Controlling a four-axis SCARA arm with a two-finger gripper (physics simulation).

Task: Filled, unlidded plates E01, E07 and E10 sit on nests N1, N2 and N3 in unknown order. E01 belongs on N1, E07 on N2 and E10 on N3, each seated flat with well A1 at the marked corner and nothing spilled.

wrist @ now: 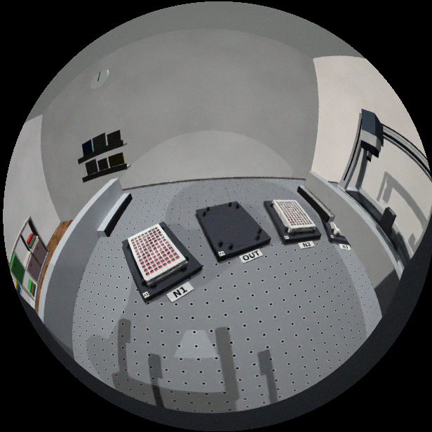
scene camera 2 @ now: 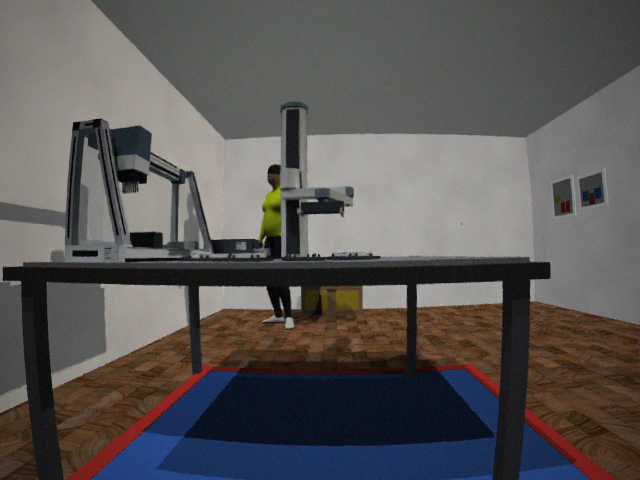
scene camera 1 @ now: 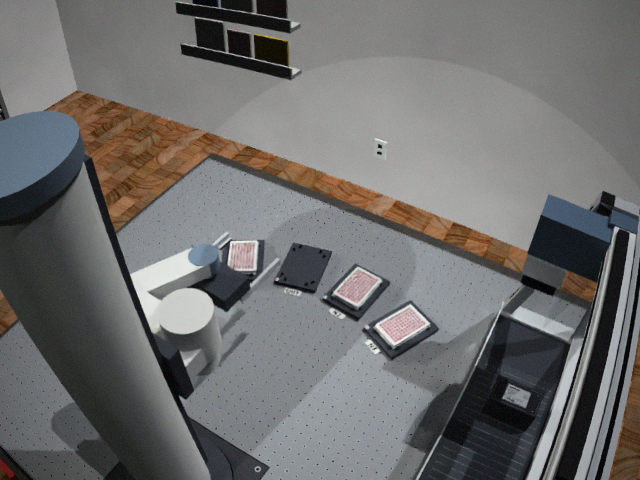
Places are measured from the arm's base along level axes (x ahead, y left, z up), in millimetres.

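Pixels of known places: gripper, fingertip midpoint: [scene camera 2: 319,210] [scene camera 1: 252,247].
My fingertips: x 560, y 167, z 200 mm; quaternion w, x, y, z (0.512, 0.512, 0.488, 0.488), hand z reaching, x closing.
Behind a point stands the place of what it marks.
My gripper [scene camera 1: 243,256] {x 560, y 167, z 200 mm} [scene camera 2: 321,210] {x 560, y 167, z 200 mm} [wrist: 217,178] is open and empty, its fingers spread wide above the nests. A white plate with red wells [scene camera 1: 242,256] {x 640, y 280, z 38 mm} [wrist: 156,251] lies on nest N1 [wrist: 192,267], between and below the fingers in scene camera 1. A second plate [scene camera 1: 357,287] {x 711, y -63, z 36 mm} [wrist: 295,215] lies on nest N2 [scene camera 1: 383,284] {x 768, y -116, z 25 mm} [wrist: 300,238]. A third plate [scene camera 1: 402,324] {x 657, y -228, z 38 mm} lies on nest N3 [scene camera 1: 433,328] {x 696, y -304, z 25 mm}; the right finger mostly hides it in the wrist view. All three look flat. The A1 marks on N1 and N2 are at their near-left corners in the wrist view. Plate names are not readable.
A dark nest marked OUT [scene camera 1: 303,267] {x 707, y 111, z 25 mm} [wrist: 232,229] holds no plate, between N1 and N2. A gantry machine [scene camera 1: 568,237] {x 698, y -536, z 474 mm} [scene camera 2: 131,155] {x 786, y -485, z 387 mm} [wrist: 371,132] stands beyond N3. A dark box [scene camera 1: 514,397] {x 522, y -570, z 133 mm} lies on its deck. A person in yellow [scene camera 2: 271,211] stands behind the arm column [scene camera 2: 294,144] {x 77, y 12, z 637 mm}.
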